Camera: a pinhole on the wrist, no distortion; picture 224 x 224 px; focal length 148.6 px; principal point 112.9 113.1 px. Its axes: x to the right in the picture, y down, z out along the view. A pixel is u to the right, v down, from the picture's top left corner.
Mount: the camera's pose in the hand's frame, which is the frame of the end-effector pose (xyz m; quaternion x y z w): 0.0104 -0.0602 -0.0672 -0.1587 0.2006 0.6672 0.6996
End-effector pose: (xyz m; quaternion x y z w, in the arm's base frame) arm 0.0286 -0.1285 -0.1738 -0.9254 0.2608 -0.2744 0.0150
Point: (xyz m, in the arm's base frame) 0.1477 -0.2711 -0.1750
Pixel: 144.8 16.6
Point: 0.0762 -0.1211 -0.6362
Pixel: 64.9 190.5
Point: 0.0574 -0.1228 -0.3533
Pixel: 78.0 175.1
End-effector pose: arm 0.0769 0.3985 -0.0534 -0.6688 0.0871 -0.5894 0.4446
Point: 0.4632 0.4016 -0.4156
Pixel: 173.5 168.7
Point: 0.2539 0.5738 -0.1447
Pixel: 77.5 191.1
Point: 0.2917 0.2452 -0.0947
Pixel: 189.7 63.6
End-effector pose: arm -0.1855 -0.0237 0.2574 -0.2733 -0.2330 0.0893 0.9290
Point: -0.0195 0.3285 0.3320
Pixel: 186.6 11.4
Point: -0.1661 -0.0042 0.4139
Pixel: 22.3 52.9
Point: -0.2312 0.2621 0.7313
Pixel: 45.6 61.2
